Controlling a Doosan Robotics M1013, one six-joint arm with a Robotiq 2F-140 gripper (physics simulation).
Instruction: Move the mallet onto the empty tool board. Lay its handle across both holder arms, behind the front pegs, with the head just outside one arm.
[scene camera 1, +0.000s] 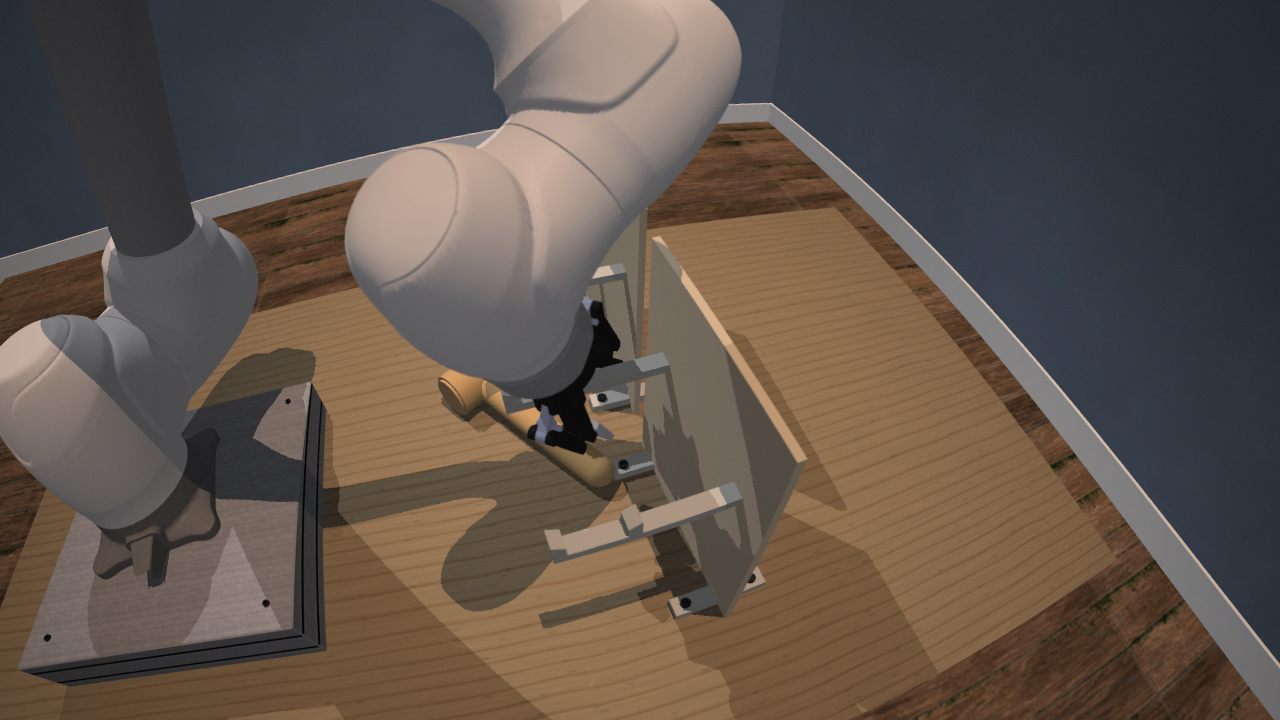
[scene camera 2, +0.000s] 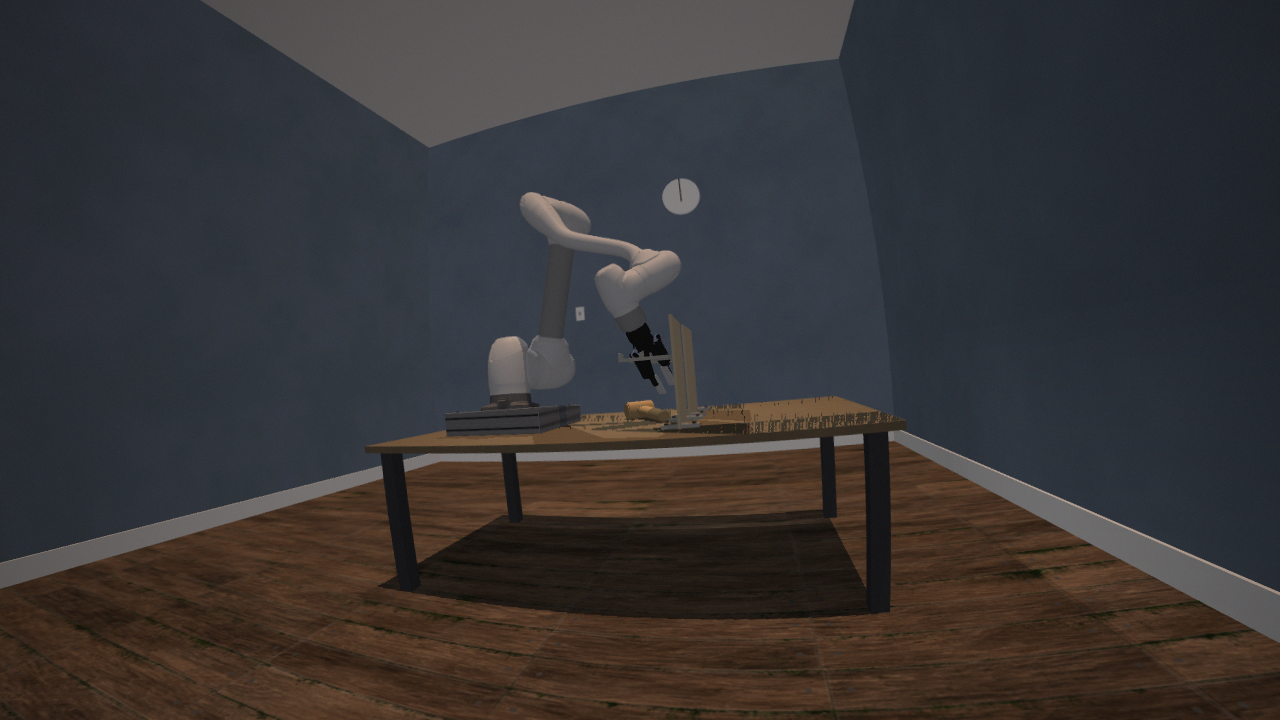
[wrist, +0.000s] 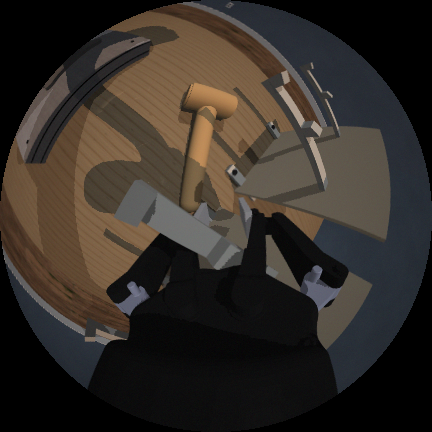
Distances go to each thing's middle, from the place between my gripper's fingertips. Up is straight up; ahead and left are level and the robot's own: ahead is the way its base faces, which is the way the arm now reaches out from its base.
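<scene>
Wooden mallet (scene camera 1: 463, 393): 10 cm to the left of my hand, 8 cm below it and 8 cm behind it.
</scene>
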